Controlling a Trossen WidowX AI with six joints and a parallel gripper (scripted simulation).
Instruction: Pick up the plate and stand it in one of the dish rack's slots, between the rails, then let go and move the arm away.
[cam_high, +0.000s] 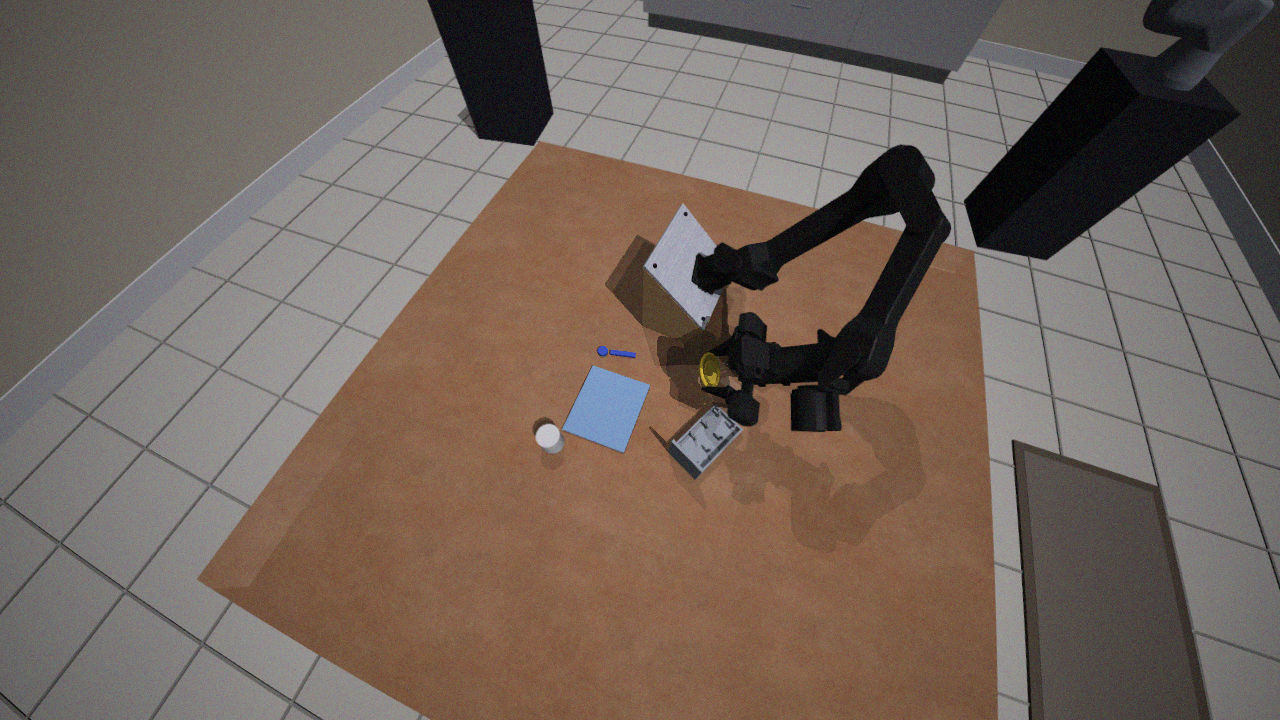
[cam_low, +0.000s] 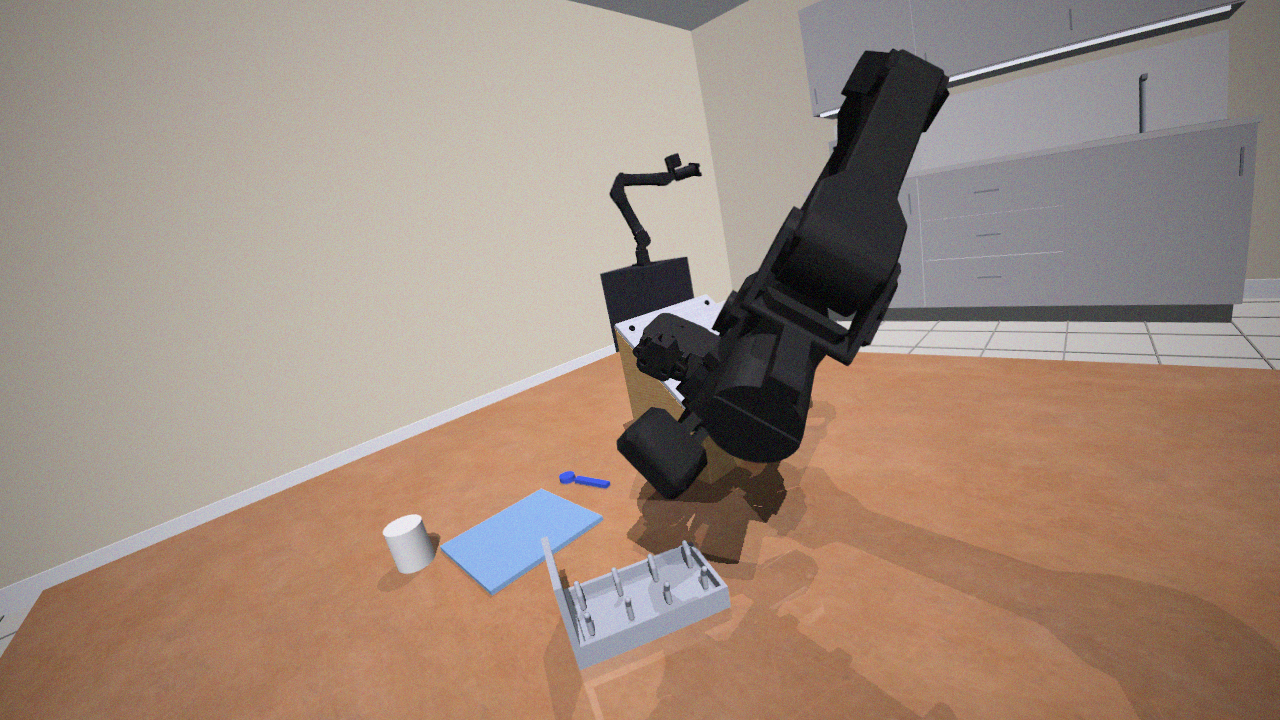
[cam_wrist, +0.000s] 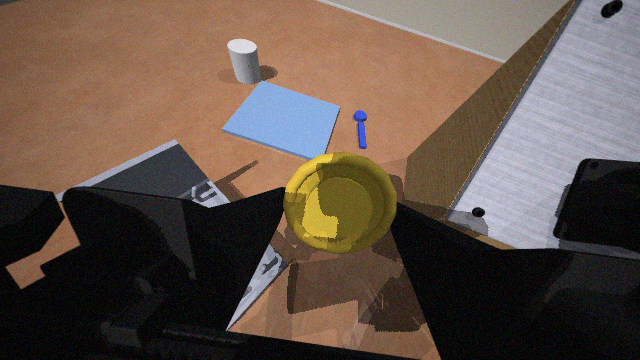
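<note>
My gripper tip is now 100 mm short of the grey dish rack, 80 mm above it and 30 mm to the right of it. From my gripper tip the other things lie so: light blue mat 170 mm to the right, 100 mm below, 70 mm ahead; then blue spoon 190 mm to the right, 100 mm below, 50 mm behind; then yellow plate 10 mm to the left, 10 mm above.
</note>
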